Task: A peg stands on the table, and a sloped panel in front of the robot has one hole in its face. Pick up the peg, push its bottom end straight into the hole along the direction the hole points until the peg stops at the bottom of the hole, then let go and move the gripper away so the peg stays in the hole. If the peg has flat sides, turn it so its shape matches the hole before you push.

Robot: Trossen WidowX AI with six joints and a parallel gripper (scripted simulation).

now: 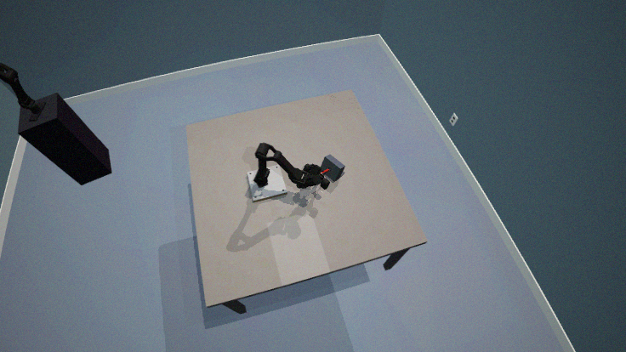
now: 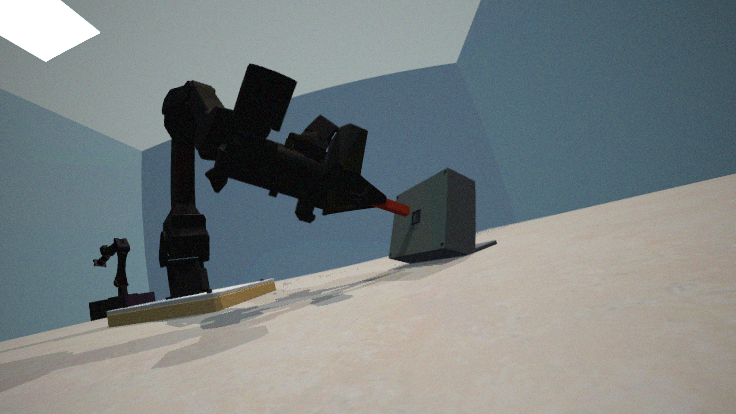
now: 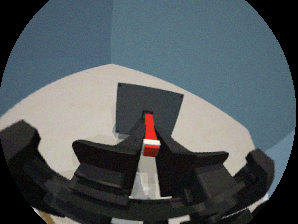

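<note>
Right now my gripper tip is 7 cm short of the sloped panel, 3 cm to the right of it and 4 cm above it. The rest, counted from my gripper tip: red peg (2 cm behind, 1 cm to the right).
</note>
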